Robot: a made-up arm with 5 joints.
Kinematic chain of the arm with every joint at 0, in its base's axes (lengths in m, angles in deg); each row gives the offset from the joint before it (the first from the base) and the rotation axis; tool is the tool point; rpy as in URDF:
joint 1: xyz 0 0 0.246 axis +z
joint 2: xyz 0 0 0 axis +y
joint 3: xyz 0.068 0 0.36 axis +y
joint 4: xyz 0.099 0 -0.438 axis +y
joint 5: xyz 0.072 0 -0.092 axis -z
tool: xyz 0 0 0 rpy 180 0 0
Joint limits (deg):
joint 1: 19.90..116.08
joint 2: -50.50..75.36
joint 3: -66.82..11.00
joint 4: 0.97..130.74
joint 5: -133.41..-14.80
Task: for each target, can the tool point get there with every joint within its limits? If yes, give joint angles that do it. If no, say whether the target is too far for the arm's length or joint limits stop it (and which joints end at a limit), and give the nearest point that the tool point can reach.
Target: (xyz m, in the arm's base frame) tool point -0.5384 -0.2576 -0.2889
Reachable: no: joint limits stop it (at a limit: joint 2) | nearest point -0.1115 -0.0533 -0.0134 | short by 0.548 m
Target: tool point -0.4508 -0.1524 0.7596
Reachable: no: joint limits stop it (at a limit: joint 1, joint 2, joint 3, joint 4) | nearest point -0.0694 0.1418 0.7102 | short by 0.484 m
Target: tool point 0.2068 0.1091 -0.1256
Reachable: yes | joints 27.81 64.23 -50.92 105.95 -99.90
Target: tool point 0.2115 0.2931 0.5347
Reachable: yes | joints 54.19 -38.36 -44.61 74.53 -71.16
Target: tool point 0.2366 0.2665 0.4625
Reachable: yes | joints 48.41 -38.52 -36.02 70.15 -93.38
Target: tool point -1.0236 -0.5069 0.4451
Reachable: no: too far | nearest point -0.1594 -0.0789 0.1760 | short by 1.001 m
